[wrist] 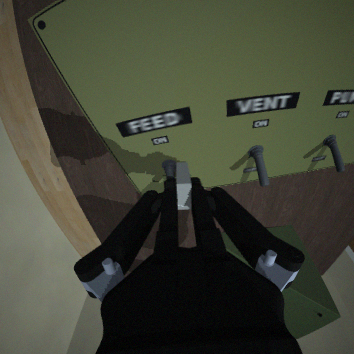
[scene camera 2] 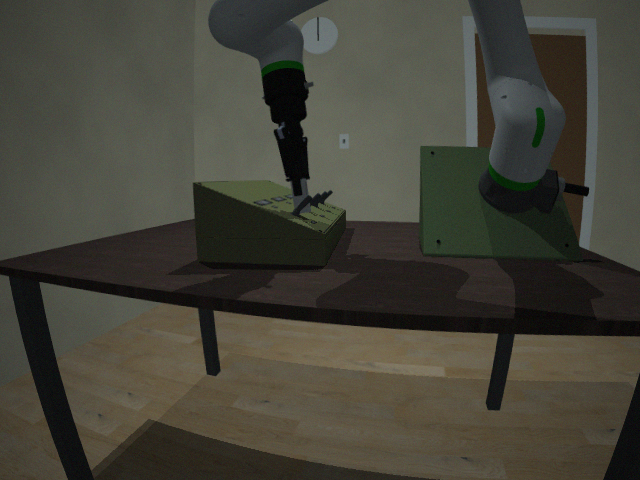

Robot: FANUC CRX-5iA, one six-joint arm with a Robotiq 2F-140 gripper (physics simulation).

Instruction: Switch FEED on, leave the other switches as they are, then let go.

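Frame: origin at the arm's base, x back, y right, z up, level; millimetres.
Seen in the pictures: gripper, fingertip midpoint: (wrist: 181, 171) (scene camera 2: 303, 213); arm's base at its link origin: (scene camera 2: 508, 189).
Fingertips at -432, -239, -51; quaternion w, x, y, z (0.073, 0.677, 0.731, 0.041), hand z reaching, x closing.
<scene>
Pixels of each thing's middle, then the offset from my fingertips to it, as dx, dy, dz. "spot": a spot on its surface instead. Level surfaces: height alone.
- green switch console at the middle of its body: (wrist: 287, 92) (scene camera 2: 284, 218) -118, +141, -30
- FEED label at the middle of its body: (wrist: 153, 122) -74, -34, +23
- mark at a spot on its surface: (wrist: 160, 140) spot: -50, -27, +14
- FEED lever at the middle of its body: (wrist: 170, 182) (scene camera 2: 302, 204) +6, -14, +18
- VENT lever at the middle of its body: (wrist: 260, 168) -22, +103, +18
- PUMP lever at the middle of its body: (wrist: 336, 155) -50, +219, +18
- dark wooden table at its surface level: dz -90
The green switch console (scene camera 2: 258, 235) (wrist: 150, 60) has a sloped top. The FEED label (wrist: 154, 121) stands above an ON mark (wrist: 160, 140) in the wrist view. The FEED lever (scene camera 2: 299, 208) (wrist: 169, 168) leans toward the console's low edge, the OFF side, like its neighbours; part of it and its OFF mark are hidden by the gripper. My gripper (scene camera 2: 302, 200) (wrist: 181, 171) is shut and empty, its pale tips low over the panel, right beside the FEED lever. I cannot tell if they touch. The VENT lever (wrist: 259, 166) and PUMP lever (wrist: 335, 154) lean to OFF.
The console stands on a dark wooden table (scene camera 2: 129, 258) (wrist: 60, 95). A darker green wedge-shaped stand (scene camera 2: 449, 206) (wrist: 312, 300) is at the right in the scene view, with a grey arm part (scene camera 2: 522, 129) in front of it.
</scene>
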